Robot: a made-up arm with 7 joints.
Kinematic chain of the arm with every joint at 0, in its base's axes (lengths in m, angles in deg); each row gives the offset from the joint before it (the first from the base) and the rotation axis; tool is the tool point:
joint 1: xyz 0 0 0.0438 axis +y
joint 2: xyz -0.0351 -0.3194 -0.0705 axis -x
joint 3: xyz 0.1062 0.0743 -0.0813 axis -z
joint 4: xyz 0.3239 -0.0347 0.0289 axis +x
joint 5: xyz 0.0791 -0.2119 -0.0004 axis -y
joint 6: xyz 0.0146 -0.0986 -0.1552 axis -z
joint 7: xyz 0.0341 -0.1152 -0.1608 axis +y
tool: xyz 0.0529 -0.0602 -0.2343
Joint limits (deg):
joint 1: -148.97..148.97
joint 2: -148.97..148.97
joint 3: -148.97..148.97
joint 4: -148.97..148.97
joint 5: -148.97..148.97
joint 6: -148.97..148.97
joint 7: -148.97..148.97
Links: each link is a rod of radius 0.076 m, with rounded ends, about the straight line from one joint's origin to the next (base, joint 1, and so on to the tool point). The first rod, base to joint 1, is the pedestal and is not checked.
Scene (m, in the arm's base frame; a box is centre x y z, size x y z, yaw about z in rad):
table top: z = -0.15
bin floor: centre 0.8 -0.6 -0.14 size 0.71 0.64 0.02 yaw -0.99
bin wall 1: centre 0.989 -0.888 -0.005 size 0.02 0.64 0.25 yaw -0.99
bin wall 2: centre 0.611 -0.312 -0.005 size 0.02 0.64 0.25 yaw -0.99
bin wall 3: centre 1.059 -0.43 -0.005 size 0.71 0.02 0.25 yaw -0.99
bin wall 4: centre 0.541 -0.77 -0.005 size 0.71 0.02 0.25 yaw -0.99
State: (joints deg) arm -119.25 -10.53 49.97 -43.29 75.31 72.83 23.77
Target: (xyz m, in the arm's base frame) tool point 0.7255 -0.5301 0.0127
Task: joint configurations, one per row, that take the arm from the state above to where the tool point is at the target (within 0.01 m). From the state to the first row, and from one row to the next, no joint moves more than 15 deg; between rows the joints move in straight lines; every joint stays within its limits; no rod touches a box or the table.
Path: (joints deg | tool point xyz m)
1: -123.50 -17.78 52.73 -31.44 84.82 65.19 10.81 | 0.1521 -1.2512 0.4511
2: -127.74 -25.04 55.48 -19.58 94.34 57.54 -2.15 | 0.2188 -1.2557 0.4611
3: -131.99 -32.29 58.24 -7.73 103.85 49.90 -15.11 | 0.3154 -1.2290 0.4455
4: -136.23 -39.54 61.00 4.12 113.36 42.25 -28.07 | 0.4435 -1.1512 0.4195
5: -140.48 -46.79 63.75 15.97 122.88 34.61 -41.03 | 0.5806 -1.0054 0.3979
6: -144.72 -54.05 66.51 27.83 132.39 26.96 -53.99 | 0.6878 -0.7906 0.3845
7: -148.97 -61.30 69.27 39.68 141.90 19.32 -66.95 | 0.7255 -0.5301 0.3714
8: -148.97 -58.61 78.38 35.83 145.44 17.03 -66.84 | 0.7428 -0.5426 0.1889
9: -148.97 -55.92 87.50 31.98 148.97 14.73 -66.74 | 0.7255 -0.5300 0.0127

